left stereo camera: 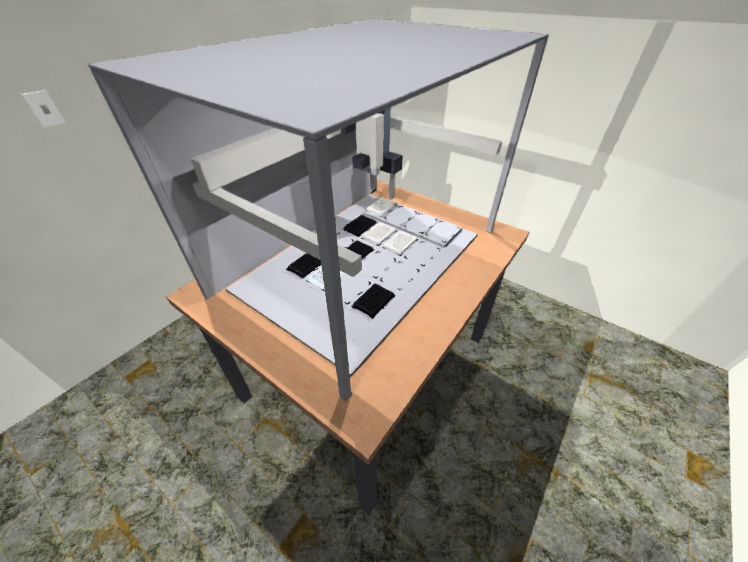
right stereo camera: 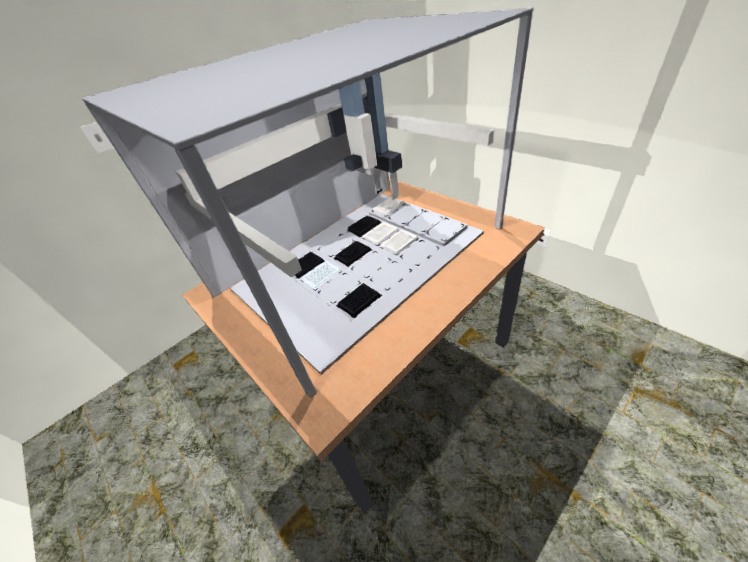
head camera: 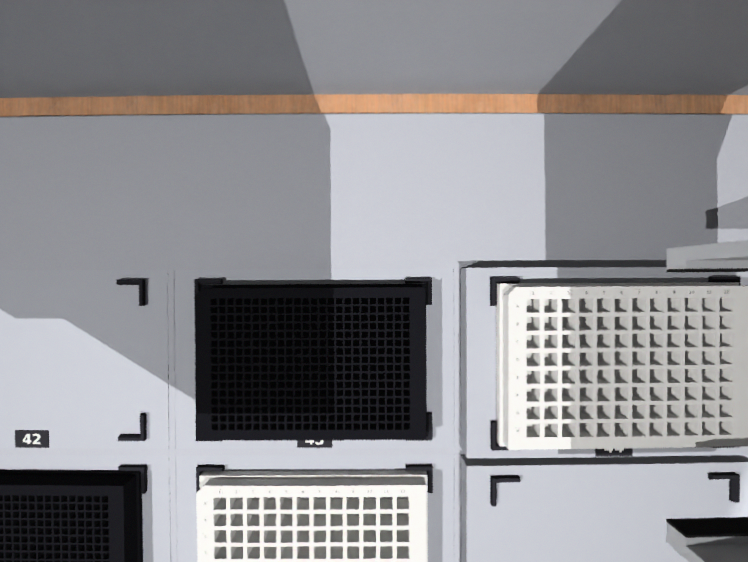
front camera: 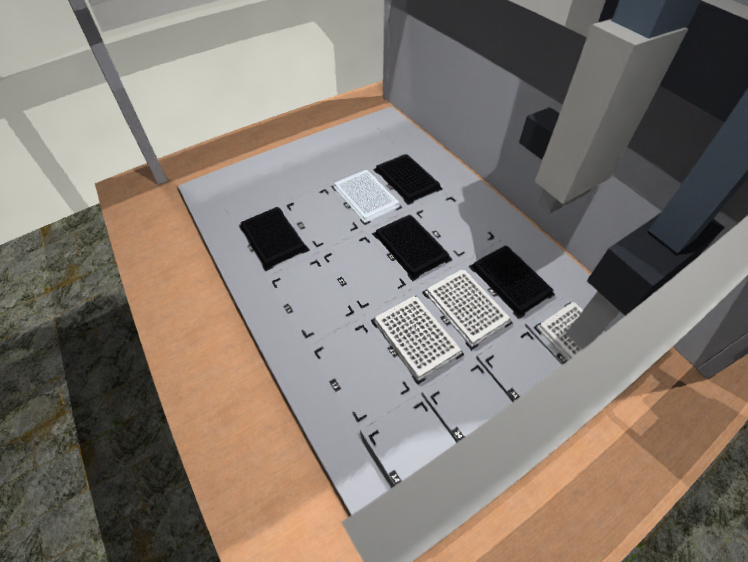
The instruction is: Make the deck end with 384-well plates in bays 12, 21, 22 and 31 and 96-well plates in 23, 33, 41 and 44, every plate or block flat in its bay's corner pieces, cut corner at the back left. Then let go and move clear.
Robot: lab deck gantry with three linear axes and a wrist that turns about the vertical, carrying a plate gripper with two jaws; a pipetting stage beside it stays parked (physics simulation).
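Places are measured from the robot's base along level axes (x ahead, y left, z up), in metres.
Pixels of known places: gripper, fingertip midpoint: (left stereo camera: 381, 195) (right stereo camera: 387, 194) (head camera: 713, 395) (front camera: 598, 323); robot's base at its link origin: (left stereo camera: 372, 317) (right stereo camera: 353, 317) (front camera: 241, 227).
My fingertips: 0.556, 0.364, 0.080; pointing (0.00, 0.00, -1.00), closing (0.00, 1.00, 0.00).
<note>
Ahead of a thing's pixels: the offset from my fingertips to its top centre, as dx, dy, dz. "*": to the spot under its first point.
My gripper (head camera: 707, 391) (right stereo camera: 387, 192) is open over bay 44, its jaws apart behind and in front of a white 96-well plate @[+0.000, +0.000, -0.051] (head camera: 628, 365) (front camera: 559, 326) that sits in the corner pieces, cut corner back left. White 96-well plates sit in bay 33 @[* -0.160, -0.108, -0.069] (front camera: 468, 306) (head camera: 311, 525) and bay 23 @[* -0.160, -0.216, -0.071] (front camera: 417, 337). Black finely gridded plates are in bay 43 @[* -0.160, -0.005, -0.067] (front camera: 512, 279) (head camera: 311, 362), bay 32 @[* -0.319, -0.112, -0.066] (front camera: 412, 246) and bay 11 @[* -0.483, -0.322, -0.066] (front camera: 273, 236). A black plate @[-0.492, +0.000, -0.065] (front camera: 408, 177) is in bay 41, its well count unclear here. A pale 384-well plate @[-0.492, -0.107, -0.065] (front camera: 367, 194) is in bay 31. Bays 12, 21, 22 and 42 hold no plate.
The pipetting stage (front camera: 610, 114) (right stereo camera: 360, 142) hangs beside the gripper column. A grey front beam (front camera: 544, 398) hides part of the right end in the front view. The back wall (front camera: 459, 114) stands behind the deck. Bays 13, 14, 24 and 34 hold no plate.
</note>
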